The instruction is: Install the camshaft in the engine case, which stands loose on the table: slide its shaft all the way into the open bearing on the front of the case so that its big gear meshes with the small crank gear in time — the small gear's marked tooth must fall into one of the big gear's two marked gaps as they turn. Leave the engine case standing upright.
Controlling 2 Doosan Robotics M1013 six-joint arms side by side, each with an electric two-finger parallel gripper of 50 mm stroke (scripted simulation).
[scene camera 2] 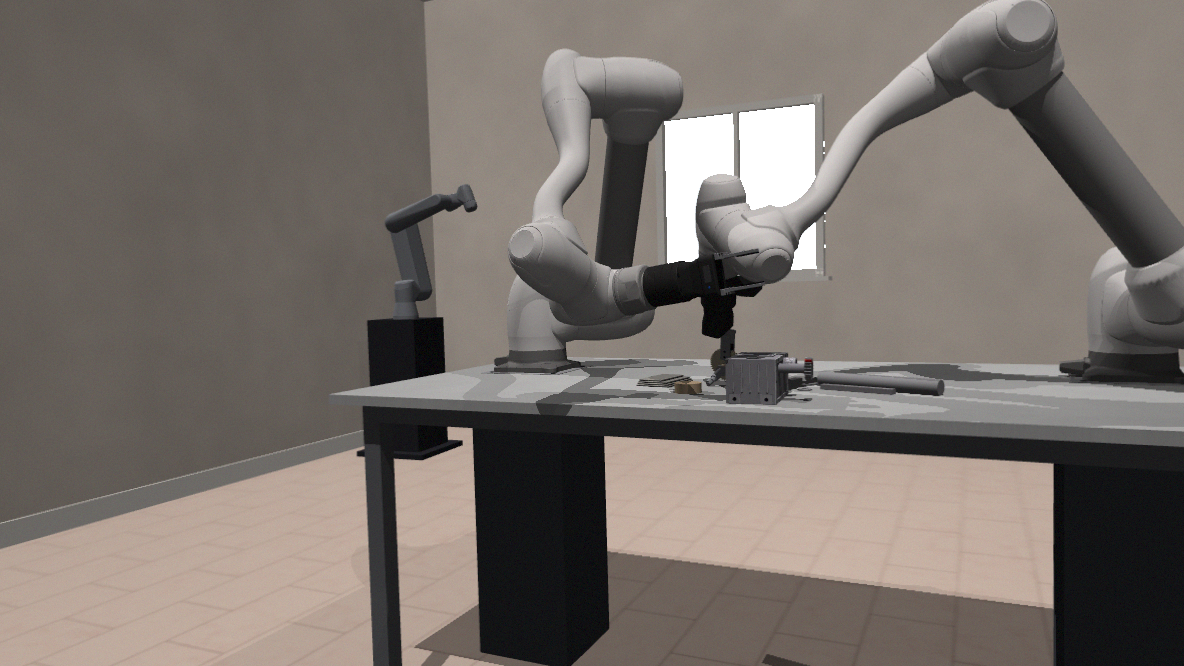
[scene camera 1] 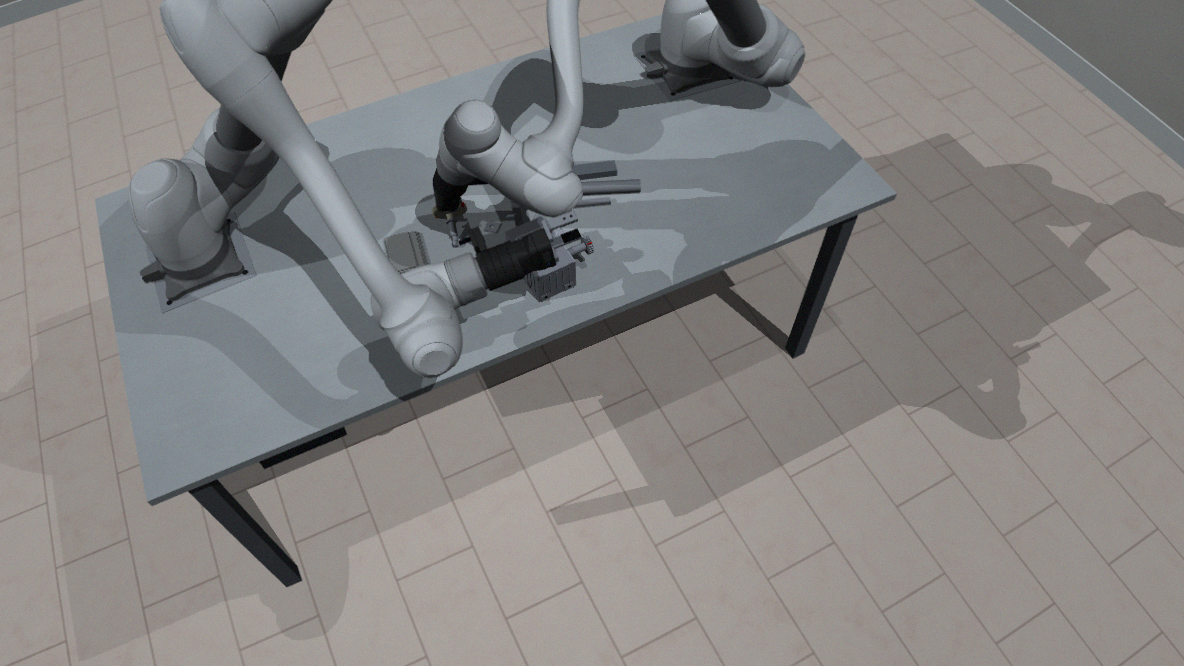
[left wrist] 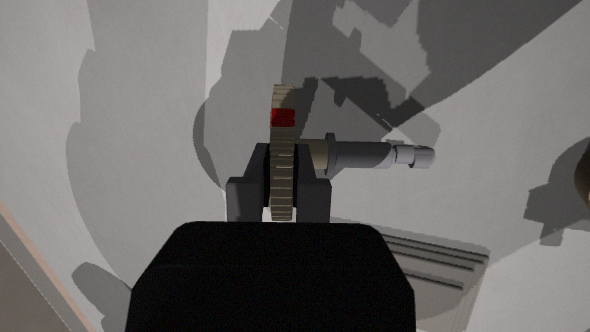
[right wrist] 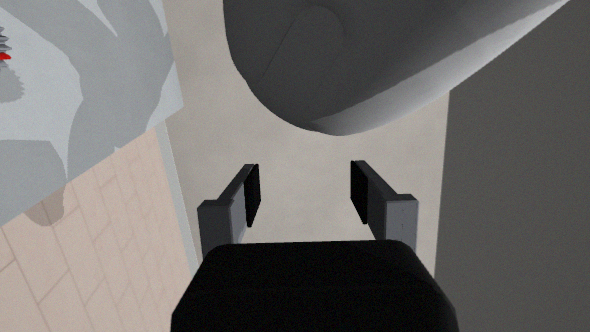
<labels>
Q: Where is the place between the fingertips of my right gripper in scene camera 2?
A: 759,267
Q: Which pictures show my left gripper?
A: Scene camera 2, scene camera 1 and the left wrist view only.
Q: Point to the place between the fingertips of my left gripper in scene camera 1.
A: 450,206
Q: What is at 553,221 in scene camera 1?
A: My right gripper.
</labels>
